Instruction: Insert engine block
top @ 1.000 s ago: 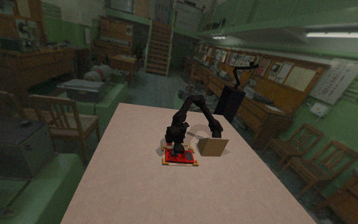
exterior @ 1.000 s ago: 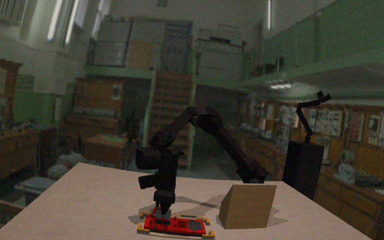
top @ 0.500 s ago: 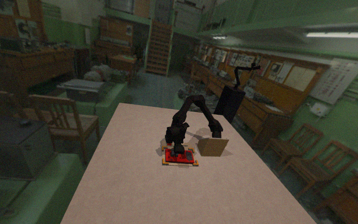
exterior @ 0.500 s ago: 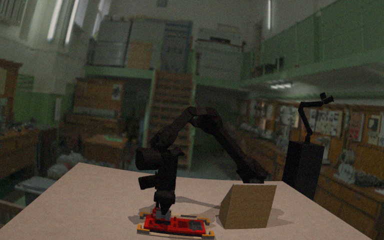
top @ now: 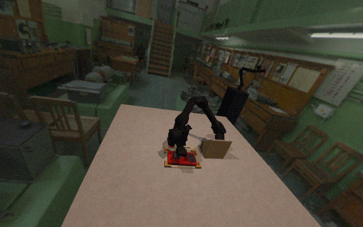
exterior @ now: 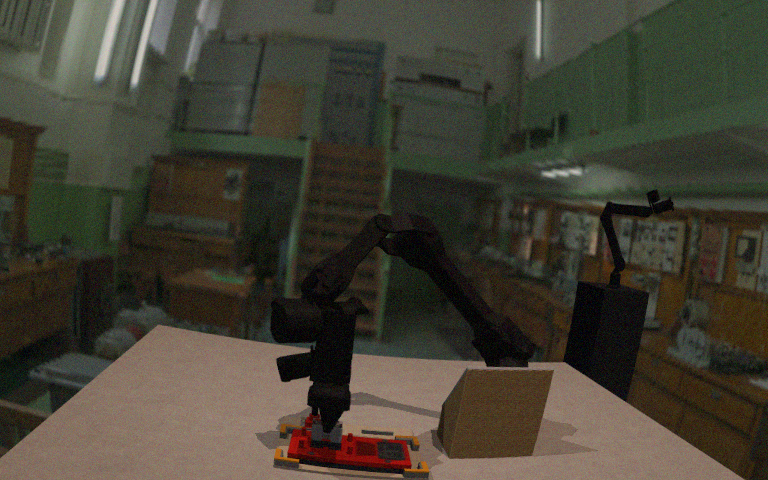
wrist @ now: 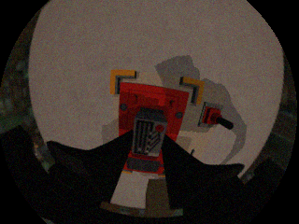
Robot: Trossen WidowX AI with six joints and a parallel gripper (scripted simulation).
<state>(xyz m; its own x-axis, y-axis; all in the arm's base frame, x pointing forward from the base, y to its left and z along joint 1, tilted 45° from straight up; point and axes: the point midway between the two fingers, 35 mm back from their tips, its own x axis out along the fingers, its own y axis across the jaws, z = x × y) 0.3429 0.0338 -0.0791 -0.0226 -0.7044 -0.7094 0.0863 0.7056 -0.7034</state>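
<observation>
Right now the dark post is 2 cm ahead of my gripper tip, 13 cm to the right of it and 2 cm below it. From my gripper tip the other things lie so: engine block 1 cm below.
</observation>
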